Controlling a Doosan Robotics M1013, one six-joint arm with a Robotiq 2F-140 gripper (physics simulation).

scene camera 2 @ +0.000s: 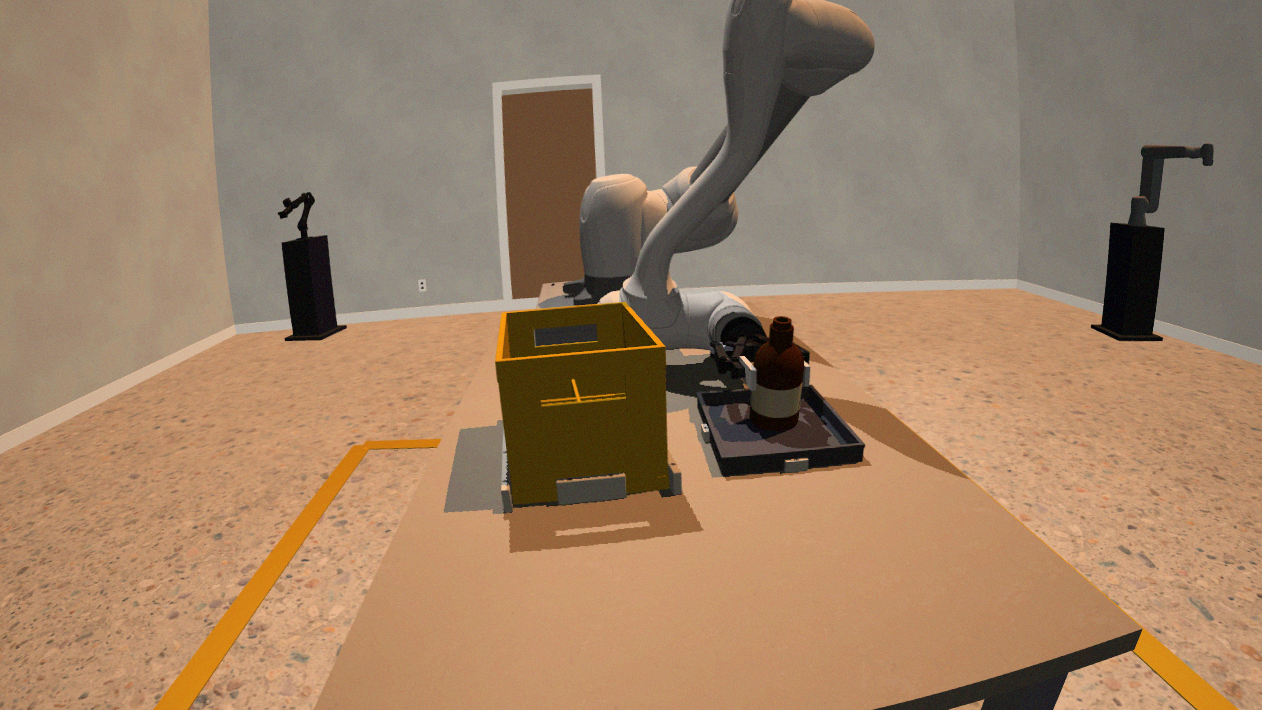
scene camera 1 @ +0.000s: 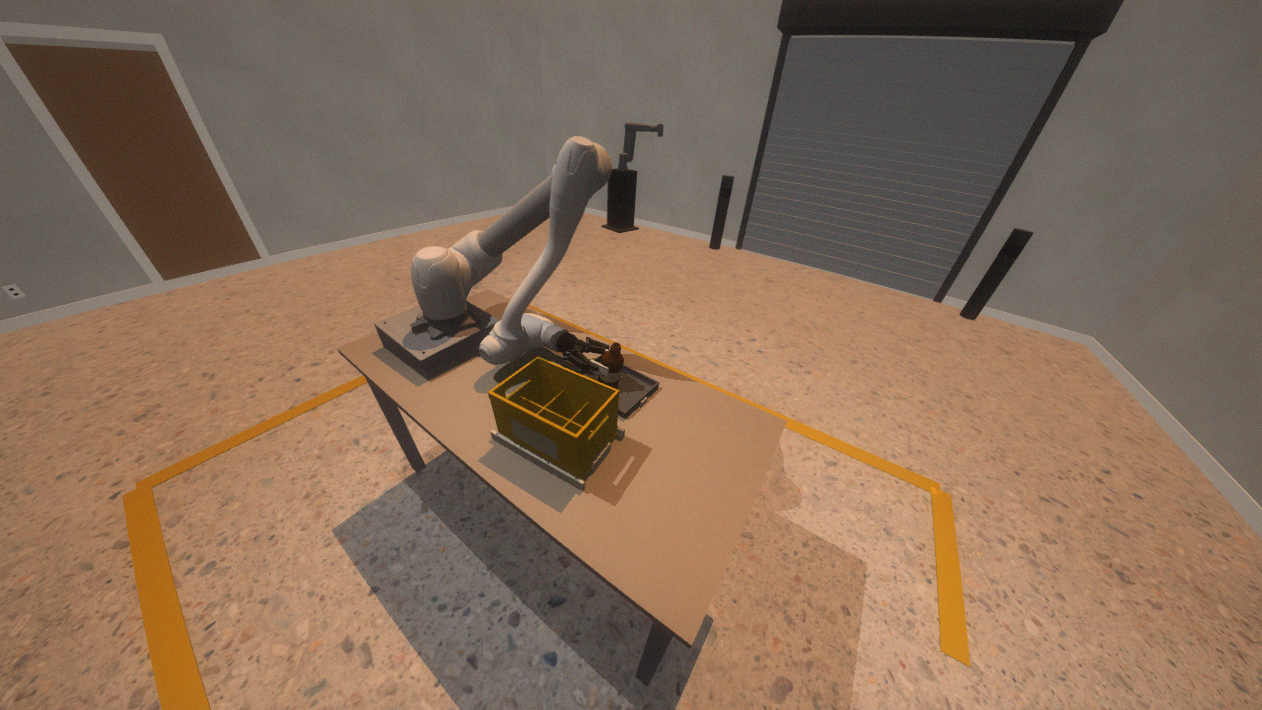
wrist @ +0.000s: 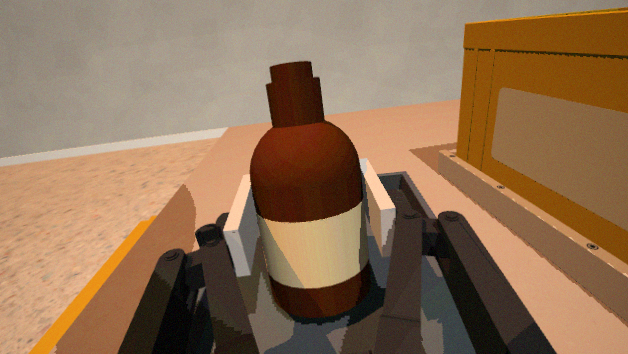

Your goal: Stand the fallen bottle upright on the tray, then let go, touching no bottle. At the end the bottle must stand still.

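Places are measured from the arm's base along level axes (x ahead, y left, z up), in millimetres.
Pixels of known places: gripper, between the fingertips: (scene camera 2: 781, 378) (scene camera 1: 615, 366) (wrist: 307, 185); arm's base, origin of its link: (scene camera 1: 448, 321).
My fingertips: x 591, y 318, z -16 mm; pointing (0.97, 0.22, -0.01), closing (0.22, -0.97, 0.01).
Observation:
For each thing: its top centre in the pictures, then the offset to it from my fingertips. Level surfaces: height alone.
- brown bottle, centre of its top: (wrist: 290, 62) (scene camera 2: 779, 316) (scene camera 1: 612, 342) dx -13, dy -3, dz +86 mm
- dark tray, centre of its top: (wrist: 327, 247) (scene camera 2: 773, 415) (scene camera 1: 612, 380) dx -1, dy -9, dz -56 mm
- tall yellow crate, centre of its top: (scene camera 2: 570, 326) (scene camera 1: 554, 391) dx +71, dy -274, dz +94 mm
- table, height of its surface: dz -81 mm
The brown bottle (scene camera 1: 611, 358) (scene camera 2: 777, 374) (wrist: 309, 175) with a cream label stands about upright over the dark tray (scene camera 1: 641, 401) (scene camera 2: 833, 456) (wrist: 419, 194), neck up. In the wrist view it leans slightly left in the picture. Its base is at or very near the tray floor; whether it touches is hard to tell. My gripper (scene camera 1: 607, 364) (scene camera 2: 777, 370) (wrist: 307, 185) comes in level from the robot's side and is shut on the bottle, one pale pad on each side at the shoulder and upper label. No other bottle shows on the tray.
A tall yellow crate (scene camera 1: 564, 445) (scene camera 2: 582, 441) (wrist: 530, 40) with dividers stands beside the tray, held by low pale brackets on the table (scene camera 1: 688, 547) (scene camera 2: 706, 600). The robot's base plate is at the table's far end. The tray has raised walls.

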